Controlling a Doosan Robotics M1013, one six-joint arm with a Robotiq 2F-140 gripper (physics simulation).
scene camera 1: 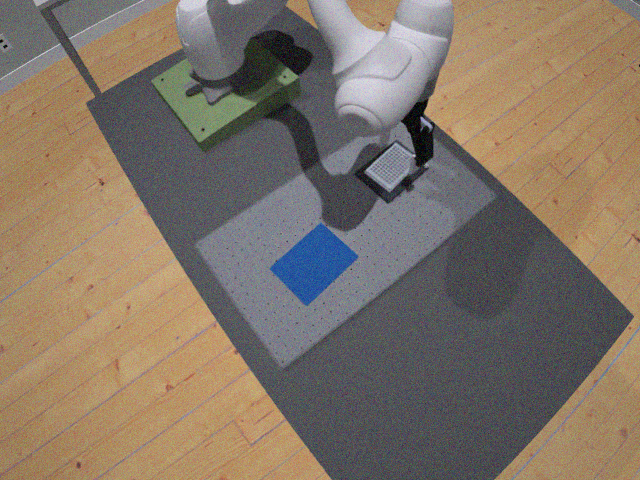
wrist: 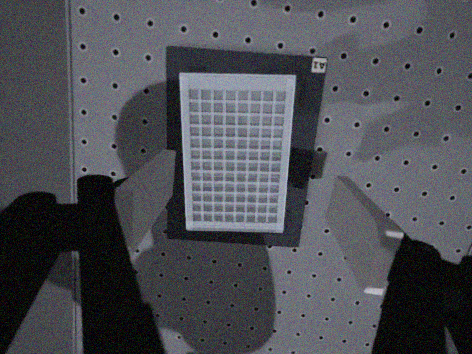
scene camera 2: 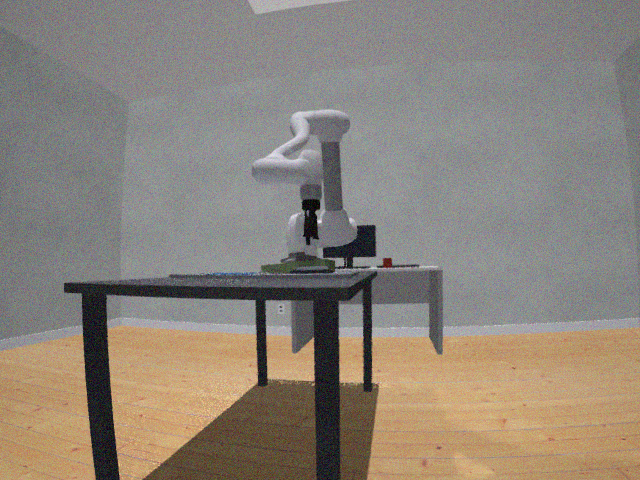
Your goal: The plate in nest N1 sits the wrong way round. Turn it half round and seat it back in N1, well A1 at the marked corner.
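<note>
The white gridded plate [scene camera 1: 391, 166] [wrist: 237, 155] lies in the dark nest [scene camera 1: 388, 197] [wrist: 230, 60], which shows a wider dark border on its right in the wrist view. An upside-down A1 label [wrist: 319, 65] marks the nest's upper right corner there. Which corner of the plate holds well A1 cannot be told, nor whether the plate sits fully down. My gripper [scene camera 1: 405, 152] [scene camera 2: 309, 241] [wrist: 252, 185] is open above the plate. In the wrist view its pale fingertips stand apart on the left and right, with nothing held between them.
The nest stands on a light perforated board [scene camera 1: 289, 330] [wrist: 300, 320]. A small dark block [scene camera 1: 408, 183] [wrist: 301, 167] is at the nest's side. A blue rectangle [scene camera 1: 314, 264] lies on the board. The green base block [scene camera 1: 222, 116] stands at the table's far end.
</note>
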